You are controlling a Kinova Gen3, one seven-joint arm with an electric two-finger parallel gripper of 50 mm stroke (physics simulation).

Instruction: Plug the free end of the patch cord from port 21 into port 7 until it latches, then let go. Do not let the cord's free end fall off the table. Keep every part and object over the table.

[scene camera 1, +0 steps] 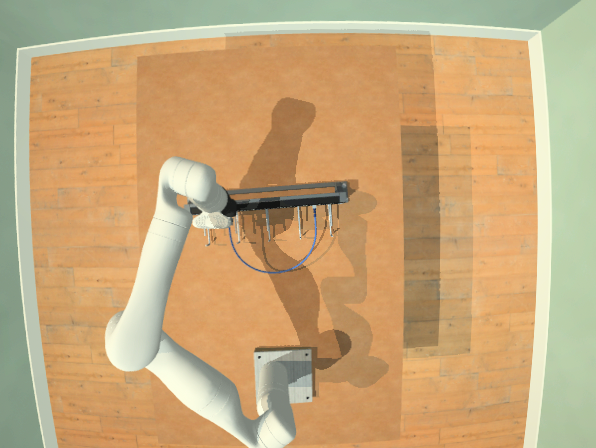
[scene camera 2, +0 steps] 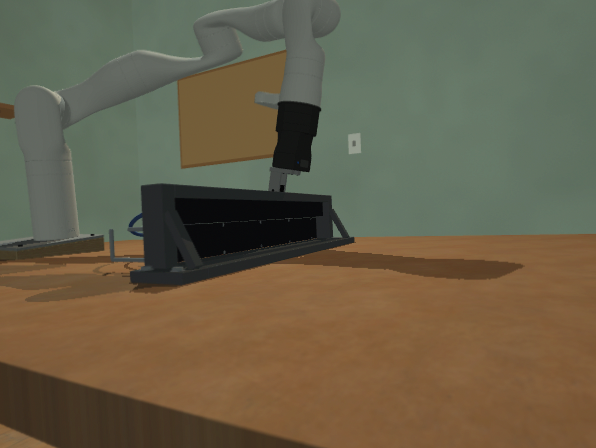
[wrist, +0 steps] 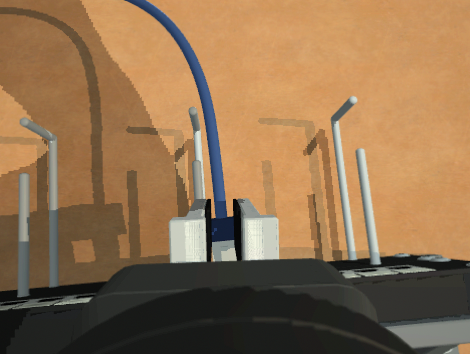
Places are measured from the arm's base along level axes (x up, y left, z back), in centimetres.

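Where they show: gripper, fingertip midpoint: (wrist: 222, 220); arm's base, origin of the base link: (scene camera 1: 273, 374) (scene camera 2: 57, 237).
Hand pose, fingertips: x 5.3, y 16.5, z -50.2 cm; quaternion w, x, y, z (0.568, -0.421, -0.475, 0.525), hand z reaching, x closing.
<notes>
Each offset is from my fingertips to the top centre of the thing. "spot": to the spot under its first point.
The blue patch cord (scene camera 1: 275, 272) (wrist: 204, 85) loops in front of the black patch panel @[dy -10.6, dx +1.4, dz -3.3 cm] (scene camera 1: 280, 202) (scene camera 2: 159, 225) (wrist: 425, 295). One end @[spot: dy -25.6, dx -0.6, dz -5.4 cm] (scene camera 1: 314, 210) sits at the panel's face near its right end in the first scene view. My gripper (scene camera 2: 277, 186) (wrist: 222, 220) is shut on the free end's dark blue plug @[spot: dy +0.1, dx +0.6, dz -0.4 cm] (wrist: 223, 228), whose pale front part points toward the panel. In the second scene view the fingers go down behind the panel's top edge. My gripper's body hides the port in front of the plug, so I cannot tell how far it is in.
Thin metal cord guides (scene camera 1: 268, 225) (wrist: 340, 175) stick out from the panel's front on both sides of my gripper. One guide @[spot: dy -2.0, dx -6.9, dz +5.0 cm] (wrist: 198, 150) stands close to the left finger in the wrist view. The robot's base plate (scene camera 1: 300, 392) is on the cord's side of the panel.
</notes>
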